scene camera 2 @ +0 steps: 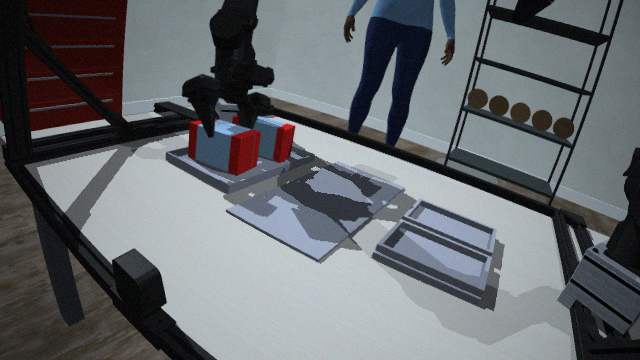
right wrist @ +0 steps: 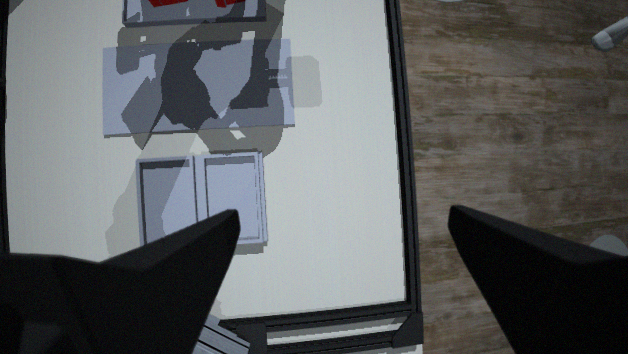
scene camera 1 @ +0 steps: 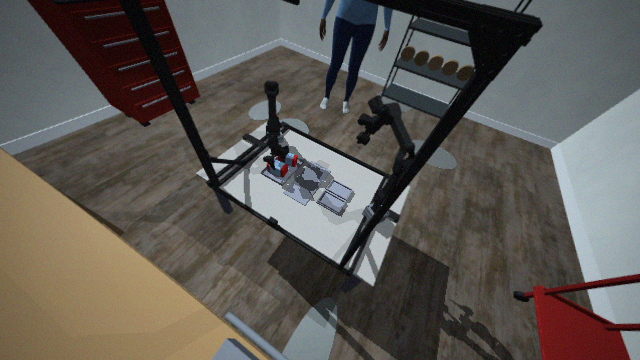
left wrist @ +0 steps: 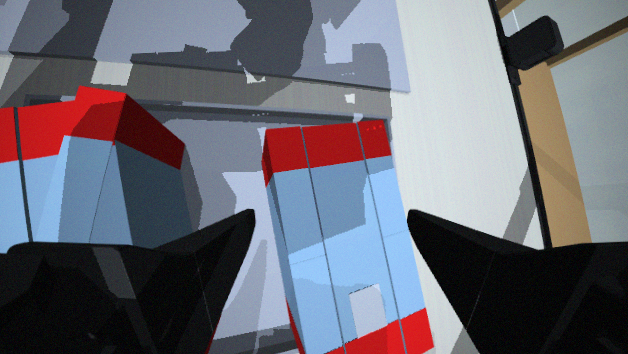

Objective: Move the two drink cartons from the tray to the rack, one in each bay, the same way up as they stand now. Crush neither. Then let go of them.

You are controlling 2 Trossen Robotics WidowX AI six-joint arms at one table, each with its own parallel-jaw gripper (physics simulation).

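Places are measured from the left arm's base along level axes (x ahead, y left, z up), in metres.
Pixels of known places: left gripper, fingertip midpoint: (scene camera 2: pixel 229 140) (scene camera 1: pixel 279 167) (left wrist: pixel 331 216); right gripper, fingertip midpoint: (scene camera 2: pixel 515 23) (right wrist: pixel 343 218); right arm's base, origin of the base link: (scene camera 2: pixel 629 262).
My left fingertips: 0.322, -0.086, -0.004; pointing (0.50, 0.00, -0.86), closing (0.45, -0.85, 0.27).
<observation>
For each thing: its top centre in the pictures, then the offset to it from my left fingertips, as dx, dy, dz. "spot": a spot on its surface instead.
- grey tray, middle of its top: (left wrist: pixel 244 226) (scene camera 2: pixel 243 152) (scene camera 1: pixel 283 166) -0.030, +0.040, -0.036
- far carton, middle of its top: (left wrist: pixel 68 265) (scene camera 2: pixel 264 120) (scene camera 1: pixel 287 155) -0.063, +0.084, +0.022
- two-bay rack, middle of its top: (scene camera 2: pixel 446 236) (right wrist: pixel 198 201) (scene camera 1: pixel 335 194) +0.317, +0.258, -0.032
- black box, surface spot: (scene camera 2: pixel 140 280) spot: +0.363, -0.161, +0.001
Two light-blue cartons with red ends stand side by side in the grey tray (scene camera 1: pixel 270 177) (scene camera 2: pixel 197 175) (right wrist: pixel 195 21): the near carton (scene camera 1: pixel 276 169) (scene camera 2: pixel 212 152) (left wrist: pixel 335 240) and the far carton (scene camera 2: pixel 270 142) (left wrist: pixel 90 190). My left gripper (scene camera 2: pixel 228 129) (left wrist: pixel 331 216) is open and low over the near carton, one finger on each side with gaps visible in the left wrist view; how deep the fingertips reach is unclear. The two-bay rack (scene camera 1: pixel 329 208) (scene camera 2: pixel 430 277) (right wrist: pixel 200 200) is empty. My right gripper (scene camera 1: pixel 362 129) (right wrist: pixel 343 218) is open, empty and high above the table's far side.
A flat grey plate (scene camera 1: pixel 300 194) (scene camera 2: pixel 270 225) (left wrist: pixel 350 15) (right wrist: pixel 117 110) lies between tray and rack. A black frame edges the table, with a black box (scene camera 2: pixel 140 280) (left wrist: pixel 535 42) on its near side. A person (scene camera 1: pixel 350 50) (scene camera 2: pixel 395 55) stands behind the table.
</observation>
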